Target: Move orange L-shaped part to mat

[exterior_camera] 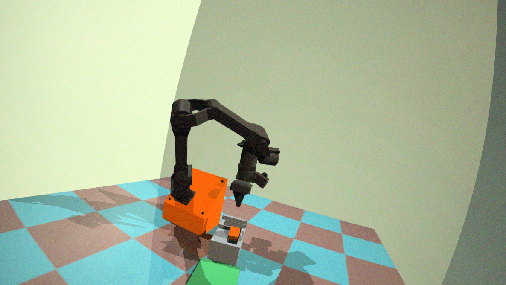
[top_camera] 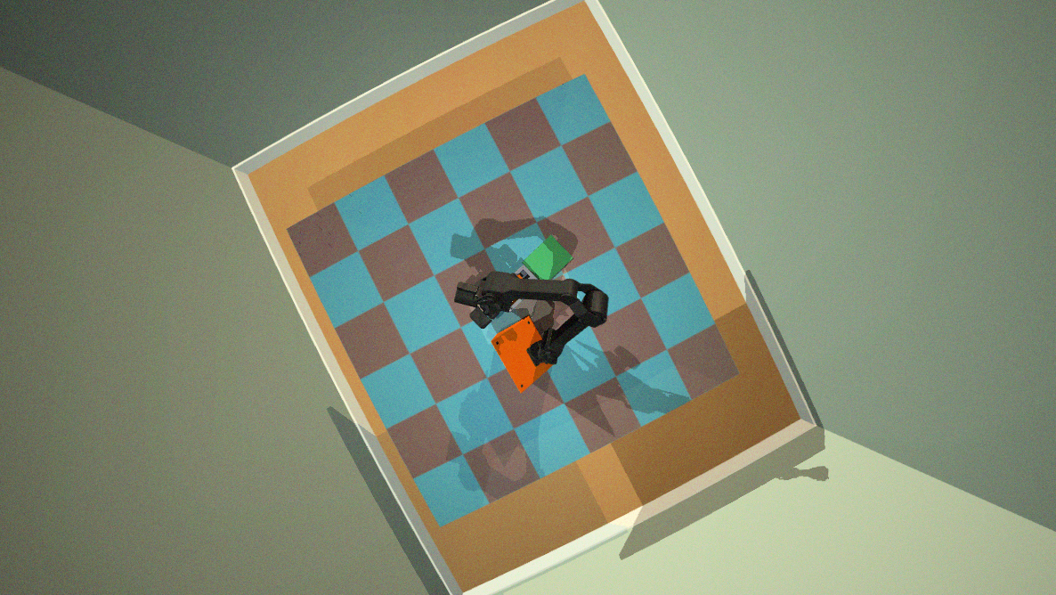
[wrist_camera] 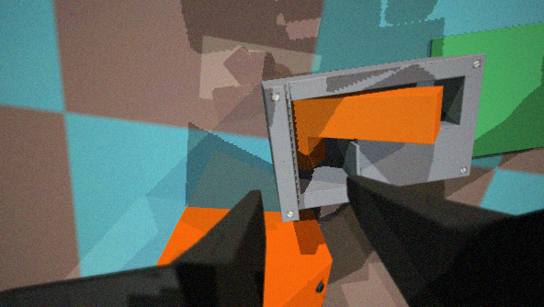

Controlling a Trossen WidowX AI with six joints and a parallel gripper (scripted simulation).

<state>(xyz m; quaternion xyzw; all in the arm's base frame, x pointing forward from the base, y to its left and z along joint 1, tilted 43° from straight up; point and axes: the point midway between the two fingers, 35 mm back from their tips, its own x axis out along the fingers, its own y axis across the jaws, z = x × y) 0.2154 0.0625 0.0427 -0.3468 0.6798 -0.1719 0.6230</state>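
Now: the orange L-shaped part 10 mm ahead of my gripper tip, 40 mm to the right of it and 100 mm below it. Also, from my gripper tip: green mat (50 mm ahead, 210 mm to the right, 160 mm below).
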